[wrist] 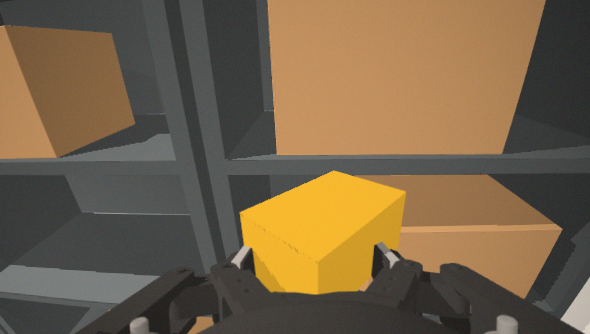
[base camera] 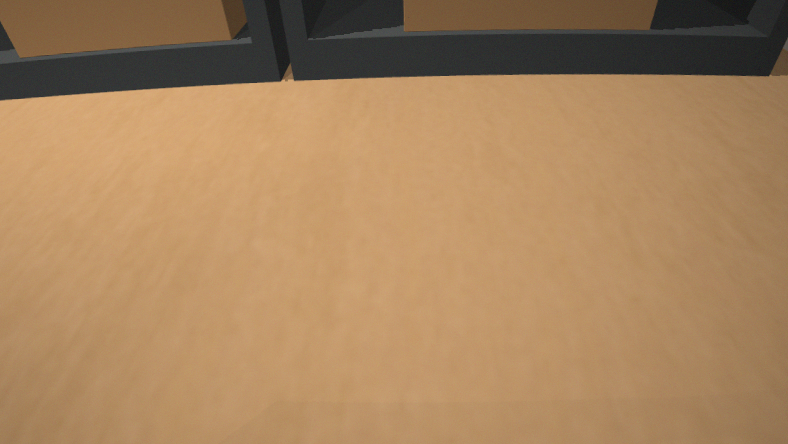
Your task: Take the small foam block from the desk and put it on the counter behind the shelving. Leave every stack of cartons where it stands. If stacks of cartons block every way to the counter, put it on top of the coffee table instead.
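Places are measured from the arm's base along level axes (x down, y back, z left), in centimetres.
Pixels of known places: gripper, fingertip midpoint: (wrist: 313, 258).
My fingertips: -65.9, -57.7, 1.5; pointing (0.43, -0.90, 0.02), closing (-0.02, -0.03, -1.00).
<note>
Behind a point stands the place of what it marks, as x, y, z.
My gripper (wrist: 313, 258) {-65.9, -57.7, 1.5} is shut on the yellow foam block (wrist: 320, 215) {-69.5, -57.4, 1.1}, which sits between the two fingertips at the lower middle of the wrist view, turned at an angle. Dark grey shelving (base camera: 529, 55) {36.0, -89.4, -21.3} (wrist: 410, 165) {-58.1, -89.4, -17.2} stands ahead, its foot across the top of the base camera view and its compartments filling the wrist view behind the block. The counter, the desk and the coffee table do not show in these views.
Brown boxes stand in the shelving: a large one (wrist: 400, 75) (base camera: 529, 13), a lower one (wrist: 465, 255) {-33.2, -91.5, -35.6} behind the block, and one at the left (wrist: 80, 85) {-73.7, -103.7, 58.5} (base camera: 121, 24) {27.5, -91.0, 52.8}. Two shelf units stand side by side with a narrow gap. Wooden floor (base camera: 386, 237) {39.7, -46.8, 3.2} lies before them.
</note>
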